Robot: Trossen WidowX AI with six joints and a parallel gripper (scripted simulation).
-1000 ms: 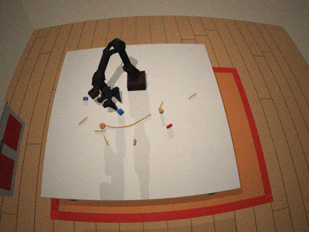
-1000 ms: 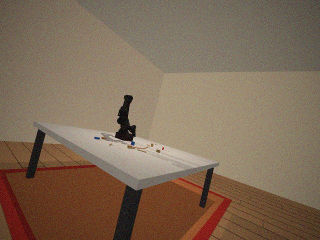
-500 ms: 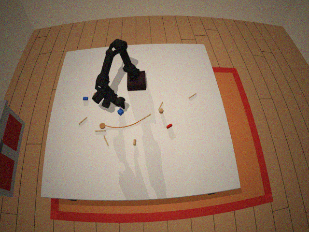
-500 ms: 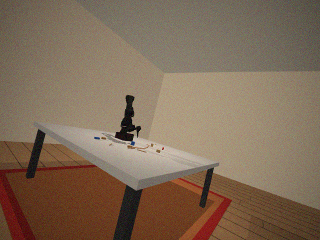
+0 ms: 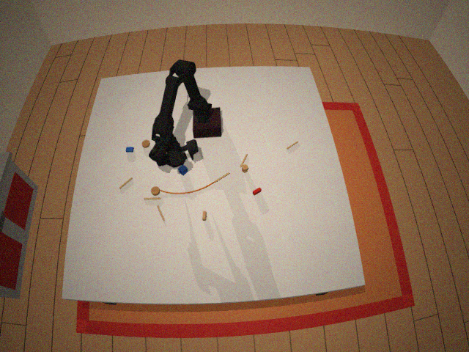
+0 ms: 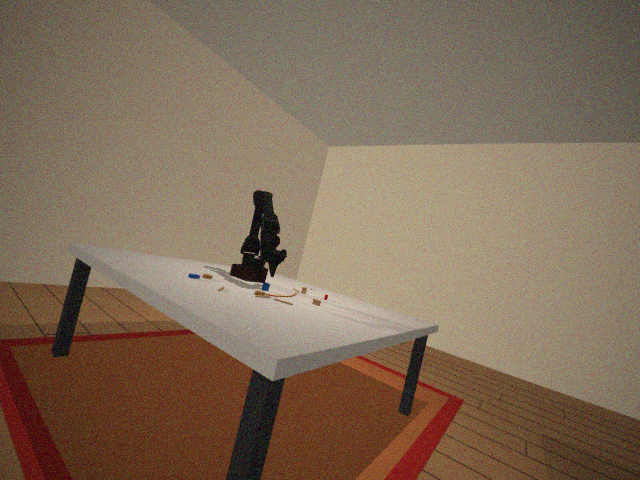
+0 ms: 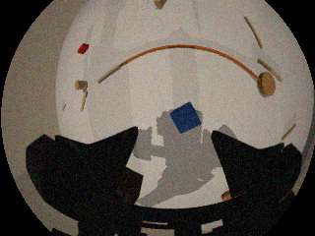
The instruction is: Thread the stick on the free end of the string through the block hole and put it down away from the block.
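Right now the blue cube is 3 cm below my gripper tip and 1 cm ahead of it. Round my gripper tip: flat blue piece (29 cm to the right, 8 cm behind, 4 cm below); then thin stick (16 cm to the left, 4 cm below, 4 cm ahead); then wooden block (22 cm ahead, 12 cm to the left, 4 cm below).
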